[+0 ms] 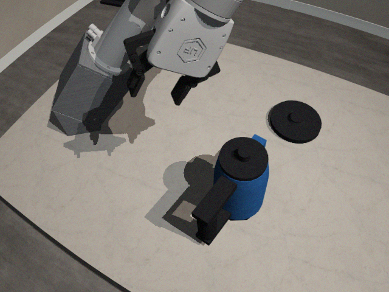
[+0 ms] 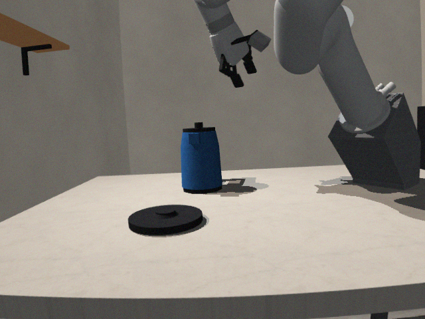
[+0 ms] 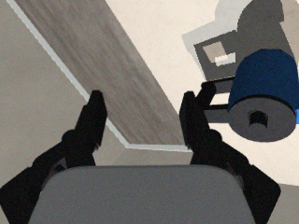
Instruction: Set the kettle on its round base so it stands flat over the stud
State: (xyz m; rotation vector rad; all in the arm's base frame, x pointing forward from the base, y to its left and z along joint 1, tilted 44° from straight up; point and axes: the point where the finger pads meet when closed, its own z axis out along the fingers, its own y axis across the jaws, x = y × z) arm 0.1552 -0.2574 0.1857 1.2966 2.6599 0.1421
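Now: the blue kettle 140 mm ahead of my hand, 10 mm to the left of it and 230 mm below it. The rest, counted from my hand: round black base 180 mm ahead, 330 mm to the left, 310 mm below.
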